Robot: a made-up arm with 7 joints.
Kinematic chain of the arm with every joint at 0, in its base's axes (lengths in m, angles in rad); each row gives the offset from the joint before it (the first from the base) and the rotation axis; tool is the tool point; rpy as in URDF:
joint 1: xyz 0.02 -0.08 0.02 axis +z
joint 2: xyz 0 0.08 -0.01 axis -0.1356 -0.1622 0.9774
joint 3: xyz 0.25 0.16 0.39 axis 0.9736 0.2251 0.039
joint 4: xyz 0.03 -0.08 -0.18 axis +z
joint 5: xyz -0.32 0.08 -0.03 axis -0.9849 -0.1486 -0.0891
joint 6: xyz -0.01 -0.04 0 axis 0.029 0.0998 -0.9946
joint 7: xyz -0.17 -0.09 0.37 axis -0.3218 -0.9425 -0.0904
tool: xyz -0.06 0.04 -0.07 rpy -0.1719 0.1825 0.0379
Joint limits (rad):
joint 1: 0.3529..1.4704
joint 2: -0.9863..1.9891
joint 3: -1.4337..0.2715
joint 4: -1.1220..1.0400
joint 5: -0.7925..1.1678
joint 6: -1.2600..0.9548
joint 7: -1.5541..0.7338
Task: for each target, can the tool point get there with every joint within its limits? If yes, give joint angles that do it. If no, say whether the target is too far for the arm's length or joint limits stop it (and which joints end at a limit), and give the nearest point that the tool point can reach.
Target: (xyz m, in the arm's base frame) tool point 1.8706 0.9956 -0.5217
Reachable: no: too far | nearest point 0.8049 0.3834 0.0445 | short by 1.353 m
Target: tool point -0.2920 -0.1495 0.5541
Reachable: yes | joints 1.3229 -0.6655 -0.1436 0.0551 0.2985 -0.2666 -0.2735
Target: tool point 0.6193 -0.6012 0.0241
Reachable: no: joint limits stop it (at a limit: joint 1, joint 2, joint 5) | nearest point 0.4212 -0.5488 0.0966 | short by 0.217 m
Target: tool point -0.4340 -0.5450 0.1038
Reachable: yes | joints 0.7410 1.6357 -0.4342 -0.6866 0.5973 -0.2311 -0.4513
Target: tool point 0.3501 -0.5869 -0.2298
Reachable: no: joint limits stop it (at a limit: joint 1, joint 2, joint 5) | nearest point 0.2645 -0.5589 -0.1458 | short by 0.123 m
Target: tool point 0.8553 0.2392 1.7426
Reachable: no: too far | nearest point 0.4002 0.0653 0.9914 | short by 0.895 m
